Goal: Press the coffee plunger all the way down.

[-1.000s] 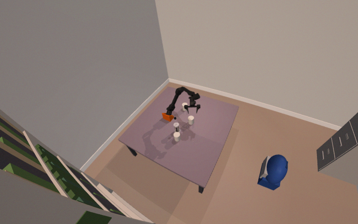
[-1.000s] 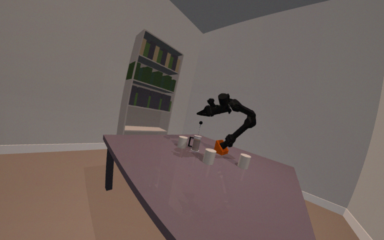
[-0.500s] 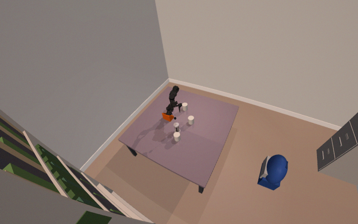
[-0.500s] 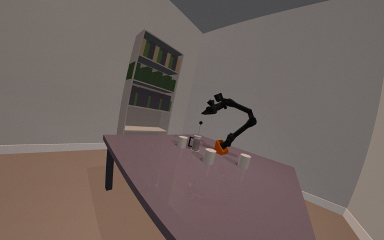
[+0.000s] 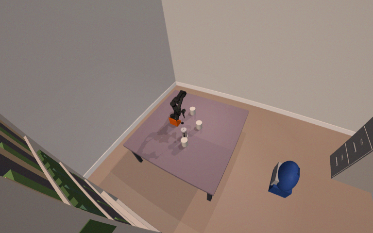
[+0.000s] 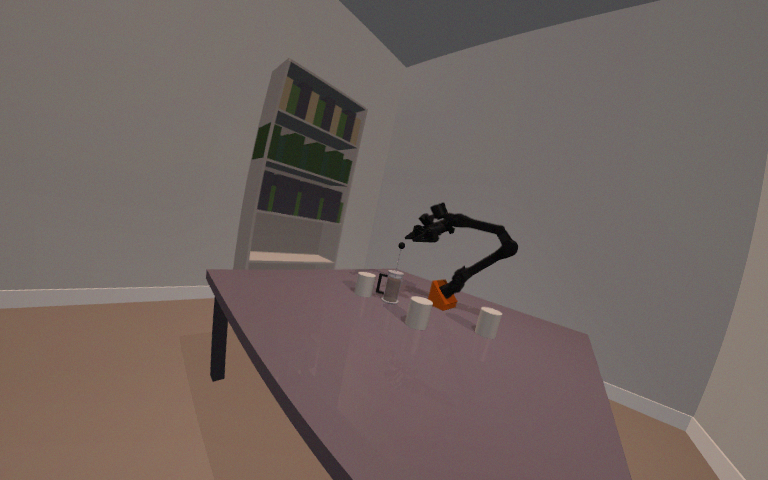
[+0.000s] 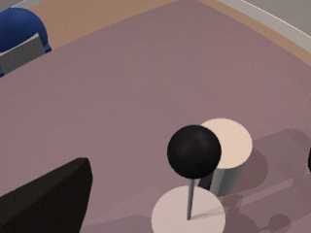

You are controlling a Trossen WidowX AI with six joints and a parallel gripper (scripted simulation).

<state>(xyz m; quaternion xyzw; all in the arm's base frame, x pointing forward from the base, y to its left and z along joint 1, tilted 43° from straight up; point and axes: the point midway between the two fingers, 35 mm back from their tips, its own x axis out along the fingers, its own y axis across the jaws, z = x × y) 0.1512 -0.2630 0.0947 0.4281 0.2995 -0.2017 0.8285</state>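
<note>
My gripper tip is now 30 mm short of the coffee press, 30 mm to the left of it and 160 mm above it.
</note>
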